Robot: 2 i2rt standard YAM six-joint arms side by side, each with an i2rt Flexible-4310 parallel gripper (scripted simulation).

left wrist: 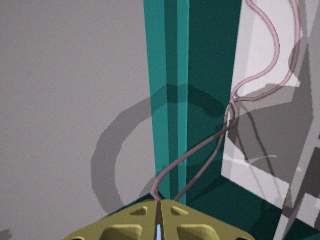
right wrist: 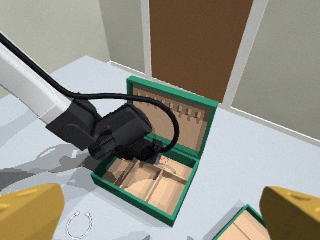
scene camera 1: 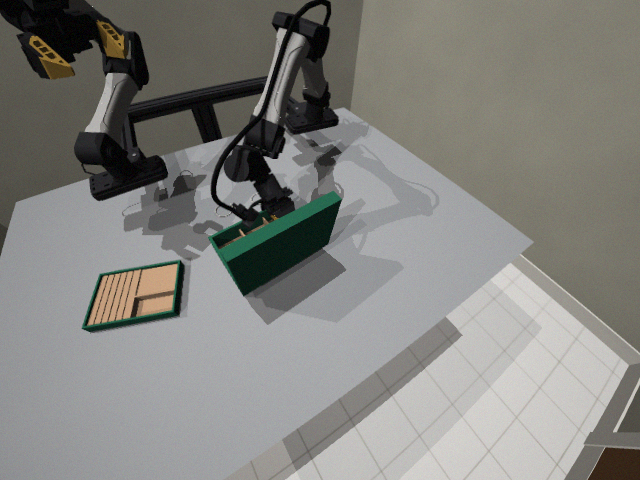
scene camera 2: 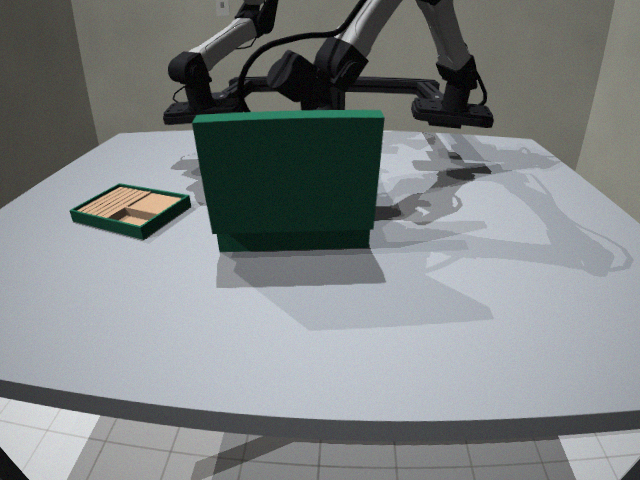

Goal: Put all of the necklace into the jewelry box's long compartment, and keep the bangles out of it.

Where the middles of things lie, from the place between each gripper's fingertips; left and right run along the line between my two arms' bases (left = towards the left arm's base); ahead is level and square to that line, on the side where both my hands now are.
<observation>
My left gripper is now 60 mm to the left of the green jewelry box [scene camera 2: 276, 180], 30 mm past it and 10 mm below it.
Now: right hand [scene camera 1: 100, 62] 220 mm short of the green jewelry box, 170 mm to the right of it and 340 mm above it.
</observation>
